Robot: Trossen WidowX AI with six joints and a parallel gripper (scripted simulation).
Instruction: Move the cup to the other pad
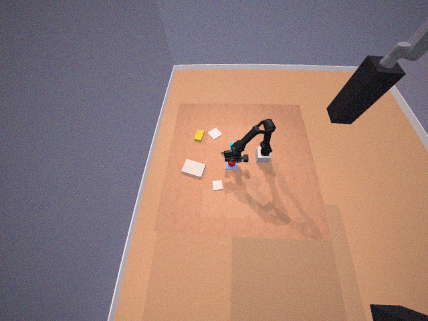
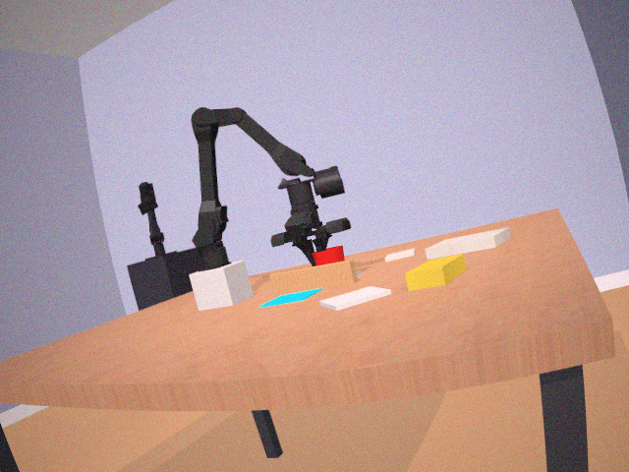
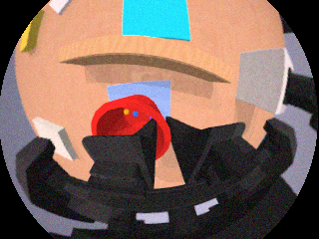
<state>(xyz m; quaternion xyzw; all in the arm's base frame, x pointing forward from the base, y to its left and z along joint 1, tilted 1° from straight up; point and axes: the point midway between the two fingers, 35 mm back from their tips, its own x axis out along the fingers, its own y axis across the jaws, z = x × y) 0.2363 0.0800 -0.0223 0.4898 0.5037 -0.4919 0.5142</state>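
Now: the light blue pad 30 mm ahead of my gripper tip and 40 mm below it. Round my gripper tip: cyan pad (170 mm to the right, 40 mm below); then wooden bar (20 mm ahead, 80 mm to the right, 20 mm below); then red cup (30 mm ahead).
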